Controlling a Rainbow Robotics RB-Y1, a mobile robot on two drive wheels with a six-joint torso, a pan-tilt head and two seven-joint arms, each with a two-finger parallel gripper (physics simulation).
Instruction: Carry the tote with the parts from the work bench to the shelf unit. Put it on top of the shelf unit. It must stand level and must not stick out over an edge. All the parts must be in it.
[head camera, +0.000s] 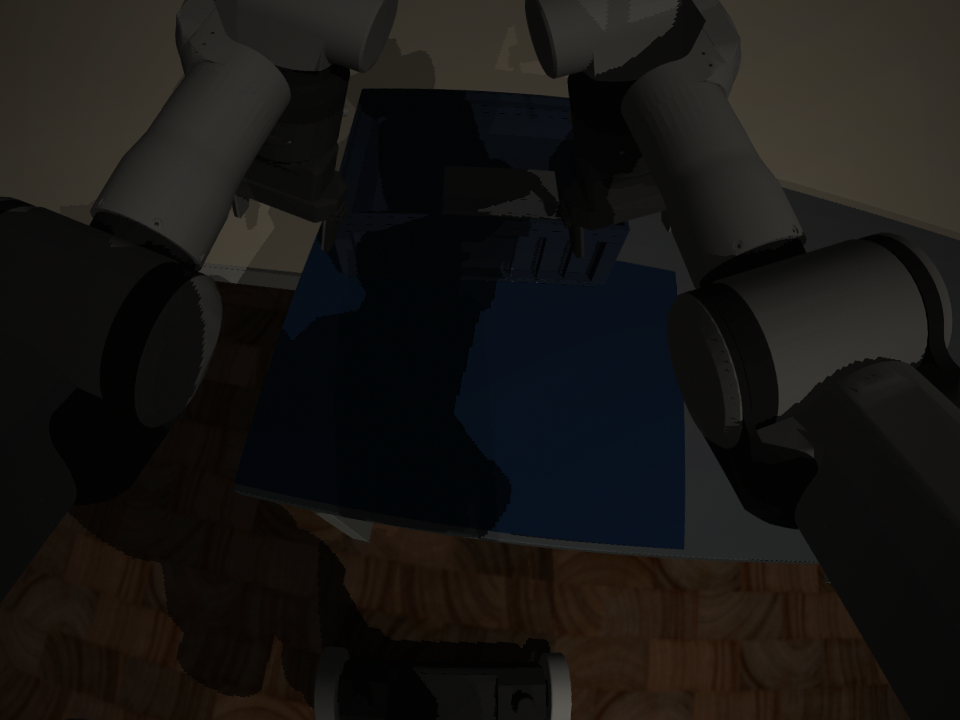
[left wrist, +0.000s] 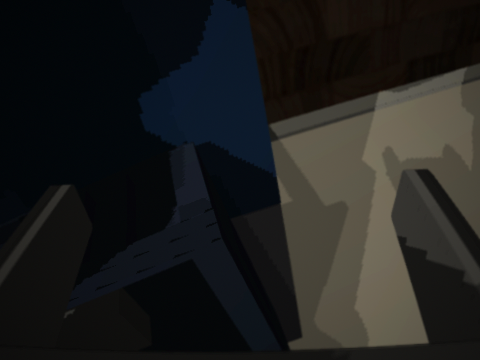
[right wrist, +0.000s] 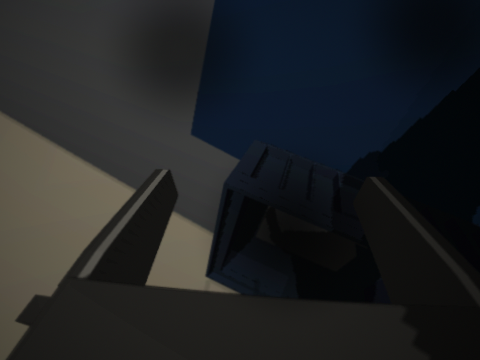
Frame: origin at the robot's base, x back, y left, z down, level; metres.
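Where they show: left gripper, fingertip midpoint: (head camera: 284, 228) (left wrist: 235, 200); right gripper, fingertip midpoint: (head camera: 623, 238) (right wrist: 264, 186); robot's base at its link origin: (head camera: 443, 687).
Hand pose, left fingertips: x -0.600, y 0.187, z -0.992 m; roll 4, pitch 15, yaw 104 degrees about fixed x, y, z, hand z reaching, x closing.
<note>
Each offset is from my left fingertips to the top centre of the thing. Level surfaces: height alone.
The dark blue tote @[dx -0.238, dy -0.218, dz +0.079 m] (head camera: 552, 259) (left wrist: 192, 227) (right wrist: 297, 180), with a ribbed front wall, stands at the far end of a blue surface on the work bench @[dz +0.228 m] (head camera: 721, 519). A grey-brown part @[dx -0.255, dy -0.256, dz +0.169 m] (head camera: 496, 189) (right wrist: 305, 237) shows inside; other parts are hidden in deep shadow. My left gripper (head camera: 283, 218) (left wrist: 235, 200) is open at the tote's left end; in the left wrist view a tote corner shows between its fingers. My right gripper (head camera: 622, 224) (right wrist: 264, 186) is open at the right end; the tote's end wall shows between its fingers. Finger height and contact are unclear. The shelf unit is not recognisable.
The blue surface @[dz +0.226 m] (head camera: 581, 387) (left wrist: 220, 85) (right wrist: 300, 75) reaches toward my base. A wooden floor @[dz +0.991 m] (head camera: 659, 635) (left wrist: 350, 50) lies in front of and left of the bench. A pale surface (left wrist: 340, 250) (right wrist: 50, 190) lies beyond the bench. Shadows cover much of the scene.
</note>
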